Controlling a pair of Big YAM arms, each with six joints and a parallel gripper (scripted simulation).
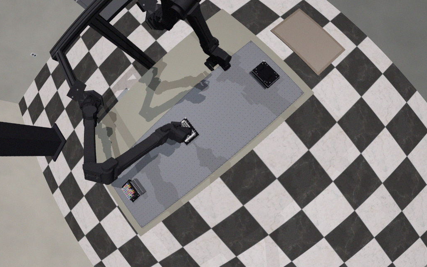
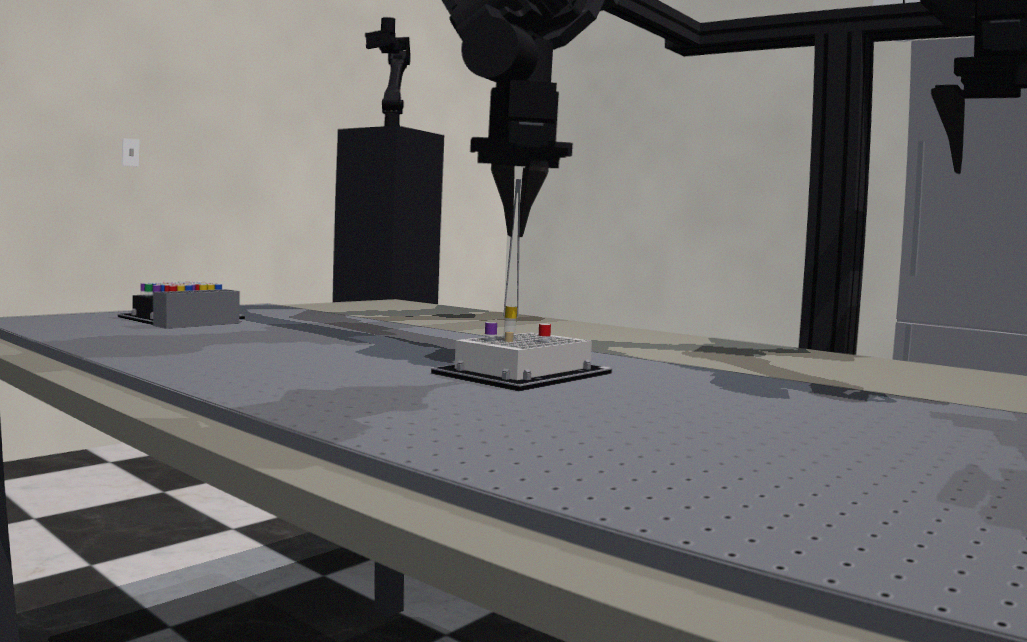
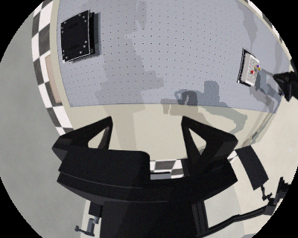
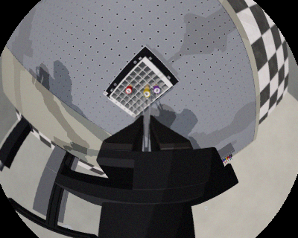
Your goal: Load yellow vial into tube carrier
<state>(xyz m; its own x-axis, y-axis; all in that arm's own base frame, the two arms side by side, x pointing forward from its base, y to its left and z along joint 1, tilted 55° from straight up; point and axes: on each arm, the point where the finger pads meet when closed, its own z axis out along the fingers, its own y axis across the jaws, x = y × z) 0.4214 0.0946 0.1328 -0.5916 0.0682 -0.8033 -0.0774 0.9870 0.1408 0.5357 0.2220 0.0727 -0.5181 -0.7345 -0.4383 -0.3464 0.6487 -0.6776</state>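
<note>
Right now my right hand is 13 cm above the white tube carrier TC, 2 cm past it and 1 cm to the right of it. From my right hand the other things lie so: grey holder H1: 56 cm to the right, 14 cm below, 2 cm behind.
</note>
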